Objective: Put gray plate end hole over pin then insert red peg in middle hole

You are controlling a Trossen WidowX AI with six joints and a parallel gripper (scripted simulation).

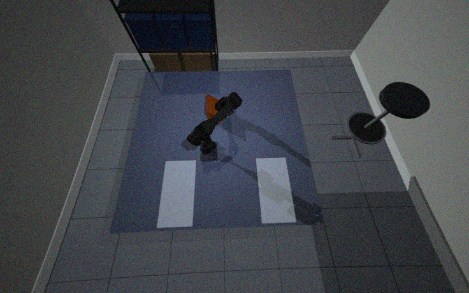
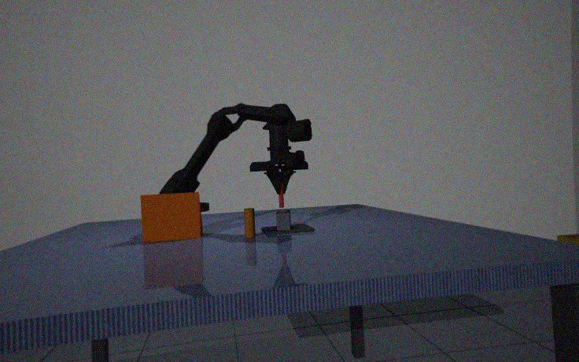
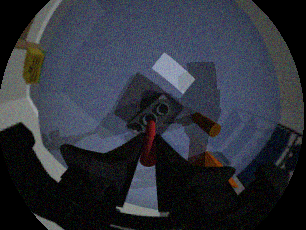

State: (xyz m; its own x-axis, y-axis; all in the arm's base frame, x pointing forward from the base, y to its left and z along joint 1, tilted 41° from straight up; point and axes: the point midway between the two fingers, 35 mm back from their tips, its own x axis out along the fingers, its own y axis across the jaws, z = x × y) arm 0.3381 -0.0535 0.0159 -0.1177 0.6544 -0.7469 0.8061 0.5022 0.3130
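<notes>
Right now the red peg is right at my gripper tip. Also, from my gripper tip: dark base 10 mm ahead, 20 mm to the left, 100 mm below; gray plate 70 mm below; orange cylinder 100 mm behind, 80 mm to the right, 70 mm below.
</notes>
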